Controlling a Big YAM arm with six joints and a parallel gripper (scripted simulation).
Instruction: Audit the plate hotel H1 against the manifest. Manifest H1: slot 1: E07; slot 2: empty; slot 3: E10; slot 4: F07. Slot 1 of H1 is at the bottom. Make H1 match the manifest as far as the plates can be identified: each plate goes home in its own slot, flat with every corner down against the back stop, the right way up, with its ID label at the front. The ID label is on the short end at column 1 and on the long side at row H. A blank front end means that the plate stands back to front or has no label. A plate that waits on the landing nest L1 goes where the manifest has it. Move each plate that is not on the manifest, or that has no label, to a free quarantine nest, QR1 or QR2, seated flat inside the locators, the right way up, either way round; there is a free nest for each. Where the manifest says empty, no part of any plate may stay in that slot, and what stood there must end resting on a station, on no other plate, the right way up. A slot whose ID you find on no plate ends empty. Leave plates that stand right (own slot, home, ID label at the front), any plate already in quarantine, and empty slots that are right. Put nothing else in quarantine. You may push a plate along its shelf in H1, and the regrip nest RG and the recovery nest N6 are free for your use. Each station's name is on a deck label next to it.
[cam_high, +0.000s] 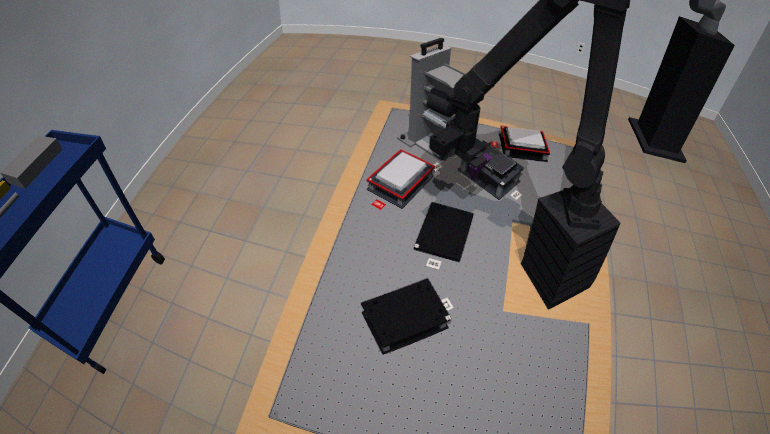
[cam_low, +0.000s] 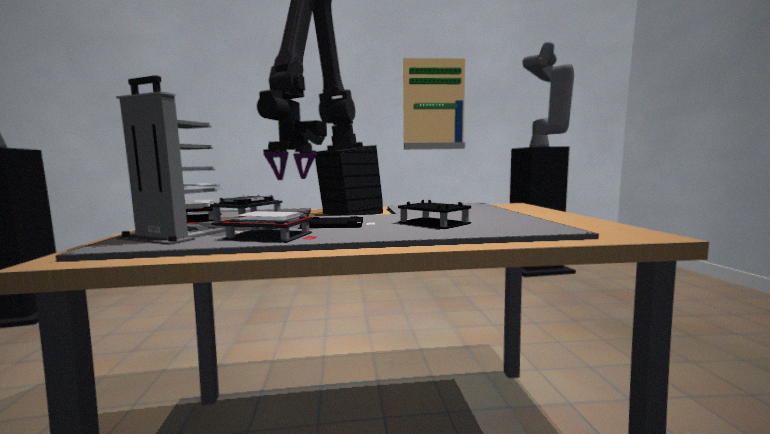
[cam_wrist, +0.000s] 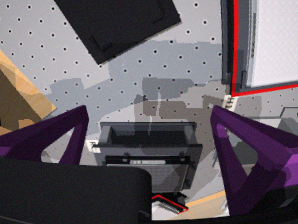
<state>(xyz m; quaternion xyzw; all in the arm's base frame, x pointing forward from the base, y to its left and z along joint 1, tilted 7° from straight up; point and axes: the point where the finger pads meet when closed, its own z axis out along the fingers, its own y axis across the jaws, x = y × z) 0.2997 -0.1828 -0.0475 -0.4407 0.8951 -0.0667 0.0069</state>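
Right now my hand is 11 cm past the dark plate, 13 cm to the left of it and 7 cm above it. Round my hand: H1 deck label: 6 cm ahead, 14 cm to the right, 14 cm below; regrip nest: 11 cm behind, 13 cm to the right, 8 cm below; red-rimmed quarantine nest: 15 cm ahead, 5 cm to the right, 10 cm below.
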